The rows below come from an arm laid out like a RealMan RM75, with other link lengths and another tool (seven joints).
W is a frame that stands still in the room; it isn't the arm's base.
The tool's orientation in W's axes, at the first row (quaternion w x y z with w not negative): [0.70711, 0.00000, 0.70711, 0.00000]
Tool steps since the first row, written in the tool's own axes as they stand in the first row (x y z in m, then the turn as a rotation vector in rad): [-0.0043, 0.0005, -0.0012, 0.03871, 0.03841, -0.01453]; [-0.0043, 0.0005, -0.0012, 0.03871, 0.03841, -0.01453]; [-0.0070, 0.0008, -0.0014, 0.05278, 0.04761, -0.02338]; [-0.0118, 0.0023, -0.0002, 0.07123, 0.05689, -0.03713]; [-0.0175, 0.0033, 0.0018, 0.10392, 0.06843, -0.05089]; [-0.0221, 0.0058, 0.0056, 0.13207, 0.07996, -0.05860]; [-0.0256, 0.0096, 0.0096, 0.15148, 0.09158, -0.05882]
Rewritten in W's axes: [-0.0012, 0.0005, 0.0043, -0.01453, 0.03841, -0.03871]; [-0.0012, 0.0005, 0.0043, -0.01453, 0.03841, -0.03871]; [-0.0014, 0.0008, 0.0070, -0.02338, 0.04761, -0.05278]; [-0.0002, 0.0023, 0.0118, -0.03713, 0.05689, -0.07123]; [0.0018, 0.0033, 0.0175, -0.05089, 0.06843, -0.10392]; [0.0056, 0.0058, 0.0221, -0.05860, 0.07996, -0.13207]; [0.0096, 0.0096, 0.0256, -0.05882, 0.09158, -0.15148]
